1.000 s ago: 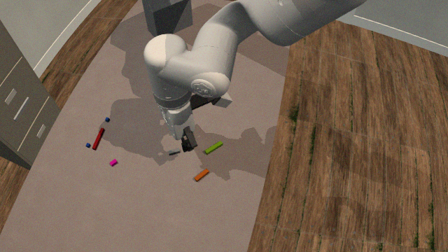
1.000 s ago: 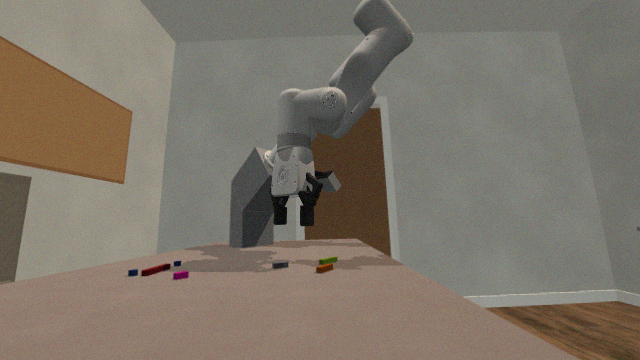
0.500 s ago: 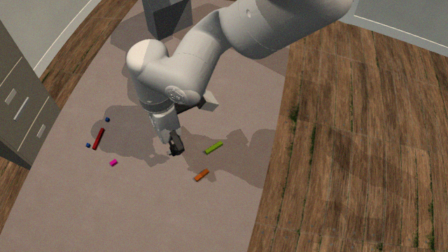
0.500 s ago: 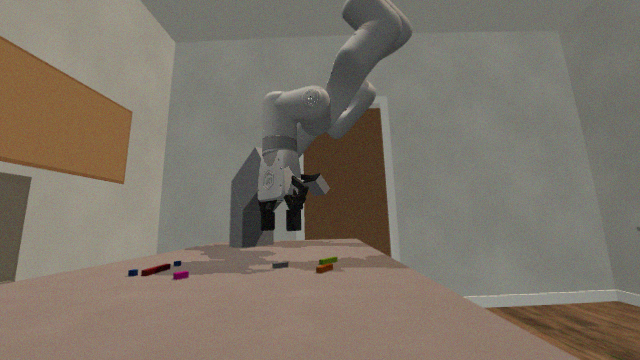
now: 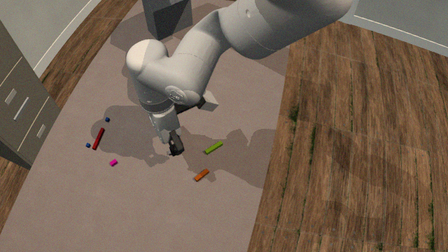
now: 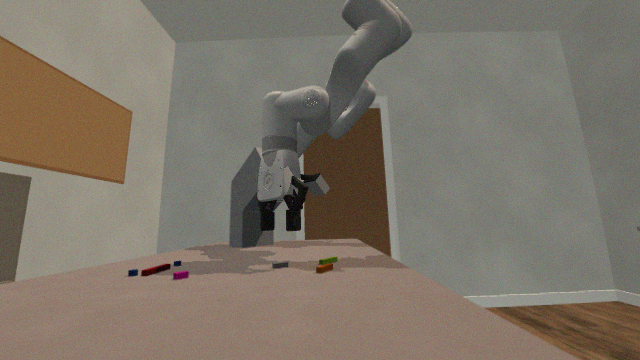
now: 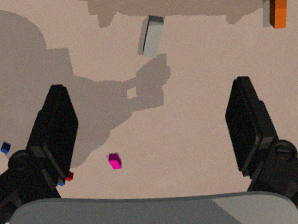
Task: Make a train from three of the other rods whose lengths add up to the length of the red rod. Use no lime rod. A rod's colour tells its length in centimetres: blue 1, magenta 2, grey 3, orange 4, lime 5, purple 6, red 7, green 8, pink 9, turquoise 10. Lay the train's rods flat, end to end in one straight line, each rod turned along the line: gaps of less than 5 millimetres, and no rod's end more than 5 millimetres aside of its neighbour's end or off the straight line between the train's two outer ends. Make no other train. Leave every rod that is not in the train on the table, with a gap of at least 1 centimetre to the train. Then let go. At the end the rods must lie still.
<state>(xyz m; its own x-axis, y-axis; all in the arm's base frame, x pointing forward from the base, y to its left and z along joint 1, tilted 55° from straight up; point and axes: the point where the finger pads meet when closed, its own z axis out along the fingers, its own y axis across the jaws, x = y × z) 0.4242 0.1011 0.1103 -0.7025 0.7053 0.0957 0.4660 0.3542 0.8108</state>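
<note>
Now: hand 220 mm to the left of the red rod, 80 mm above it and 70 mm short of it. The rest, counted from my hand: lime rod (90 mm to the left, 80 mm below, 50 mm behind); grey rod (80 mm below); orange rod (100 mm to the left, 80 mm below, 30 mm ahead).
</note>
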